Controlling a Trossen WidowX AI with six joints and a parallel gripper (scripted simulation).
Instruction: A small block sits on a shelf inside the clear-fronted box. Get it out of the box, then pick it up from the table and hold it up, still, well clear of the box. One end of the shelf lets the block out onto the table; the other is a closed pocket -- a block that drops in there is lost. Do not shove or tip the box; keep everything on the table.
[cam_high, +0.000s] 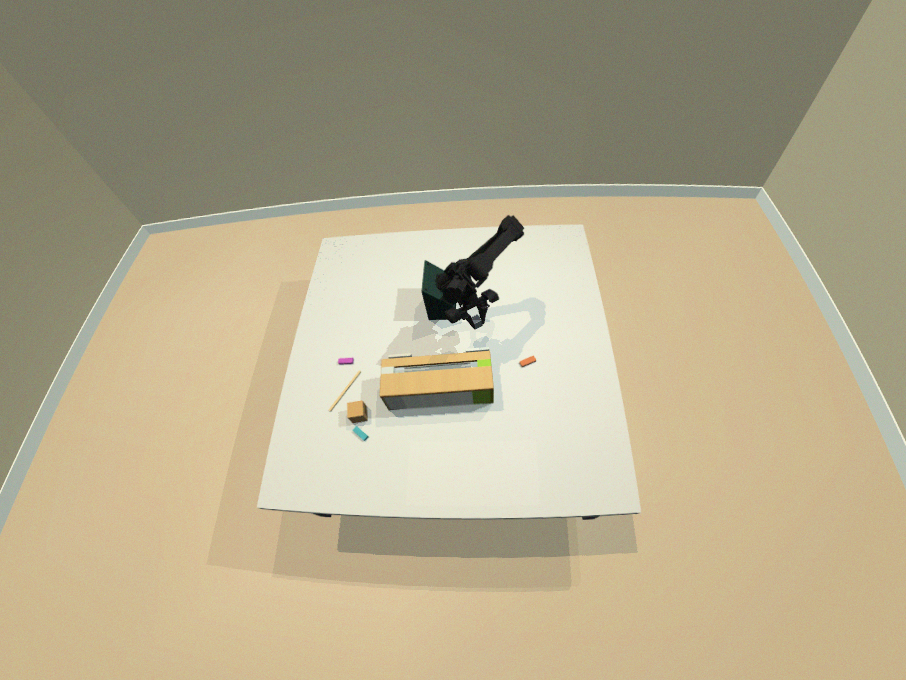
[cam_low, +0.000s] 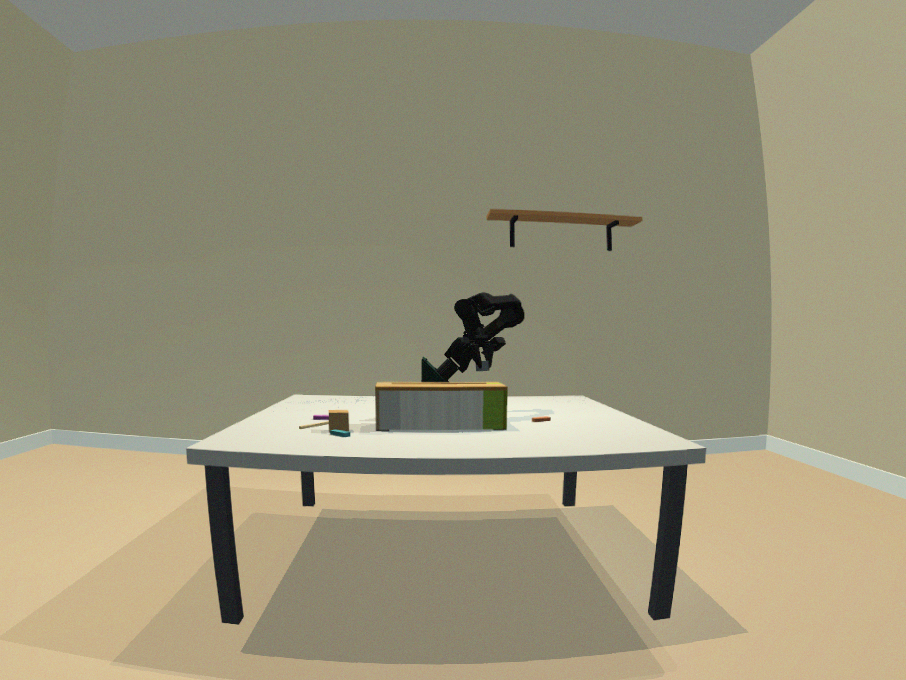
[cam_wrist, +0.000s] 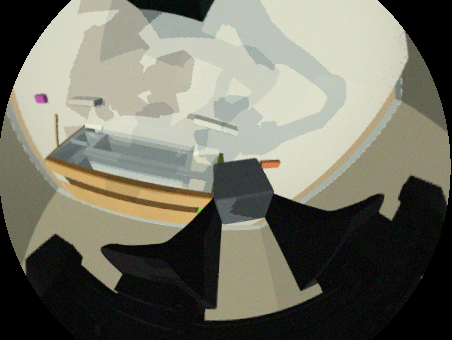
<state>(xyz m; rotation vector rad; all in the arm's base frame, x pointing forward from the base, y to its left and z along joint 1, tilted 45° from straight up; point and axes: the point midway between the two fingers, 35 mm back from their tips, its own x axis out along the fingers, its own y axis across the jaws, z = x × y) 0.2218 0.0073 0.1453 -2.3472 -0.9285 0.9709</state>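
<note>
Right now the dark grey block is 20 mm behind my gripper tip and 10 mm to the right of it. Also, from my gripper tip: tan cube (210 mm ahead, 470 mm to the right, 140 mm below); then thin stick (110 mm ahead, 530 mm to the right, 170 mm below); then box (100 mm ahead, 160 mm to the right, 110 mm below).
</note>
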